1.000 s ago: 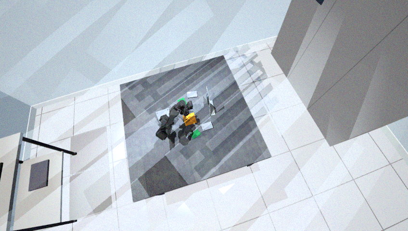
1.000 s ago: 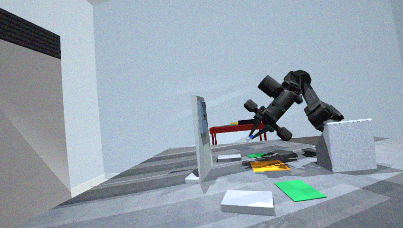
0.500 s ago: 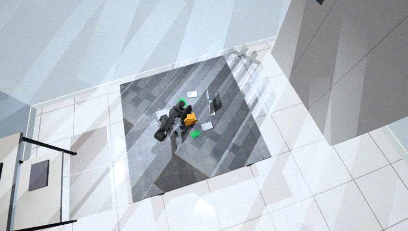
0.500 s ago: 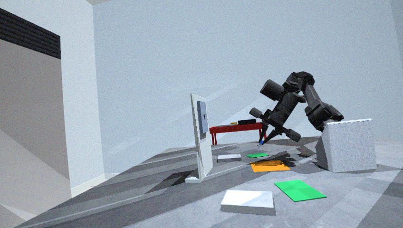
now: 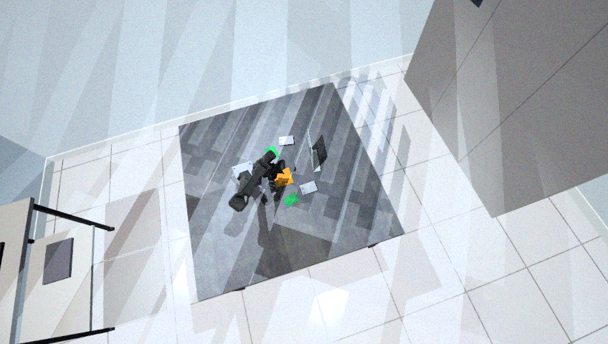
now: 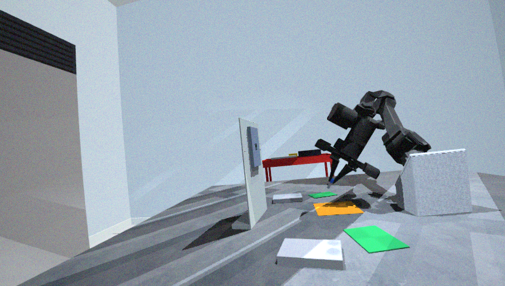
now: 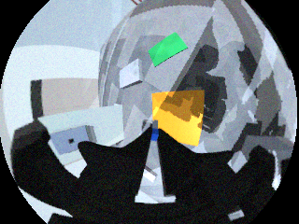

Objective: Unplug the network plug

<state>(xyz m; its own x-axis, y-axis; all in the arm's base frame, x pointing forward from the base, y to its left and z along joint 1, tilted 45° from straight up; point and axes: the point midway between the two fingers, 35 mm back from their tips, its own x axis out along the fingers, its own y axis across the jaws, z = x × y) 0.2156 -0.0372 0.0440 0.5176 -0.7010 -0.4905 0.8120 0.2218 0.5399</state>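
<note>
Right now my gripper tip is 8 cm above the orange square and 1 cm past it. The rest, counted from my gripper tip: upright grey panel: 23 cm ahead, 5 cm above, 4 cm to the left; then blue plug: right at my gripper tip.
</note>
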